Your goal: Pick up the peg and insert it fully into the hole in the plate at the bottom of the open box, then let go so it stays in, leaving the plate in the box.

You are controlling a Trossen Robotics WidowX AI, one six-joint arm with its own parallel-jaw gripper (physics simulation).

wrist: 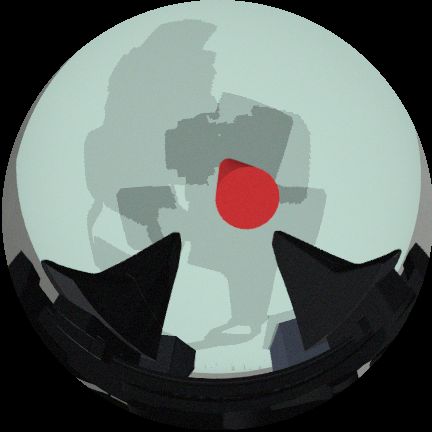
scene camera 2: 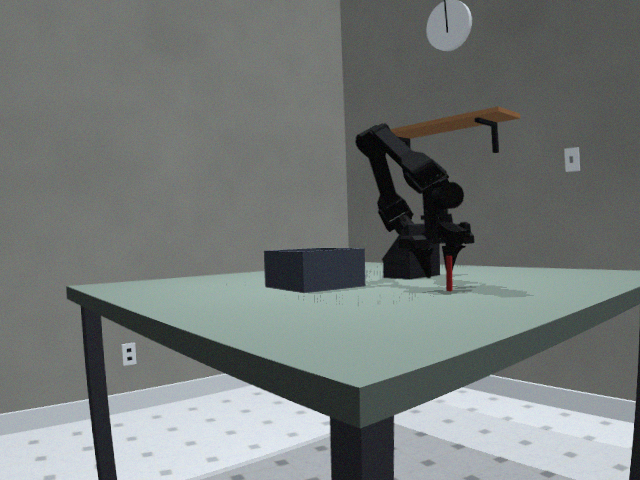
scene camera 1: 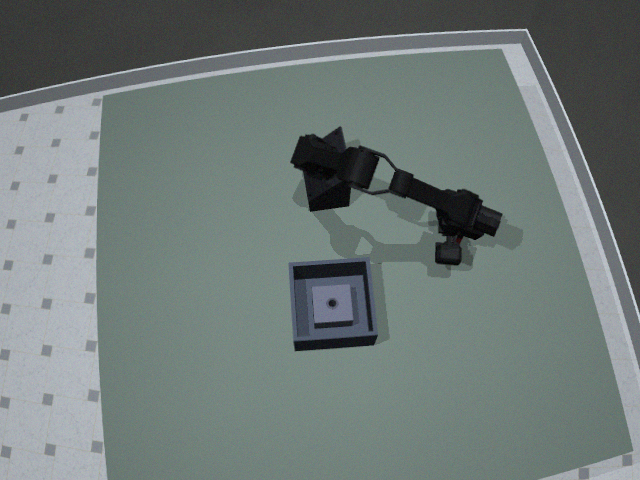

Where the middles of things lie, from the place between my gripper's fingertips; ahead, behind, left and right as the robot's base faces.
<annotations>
I see the red peg [wrist: 246, 196] 20 mm ahead of my hand, 40 mm to the left of it and 10 mm above it. Also, from my hand: blue-grey box [scene camera 1: 303, 276] (80 mm ahead, 320 mm to the right, 20 mm above); pale square plate [scene camera 1: 339, 296] (80 mm ahead, 320 mm to the right).
</annotations>
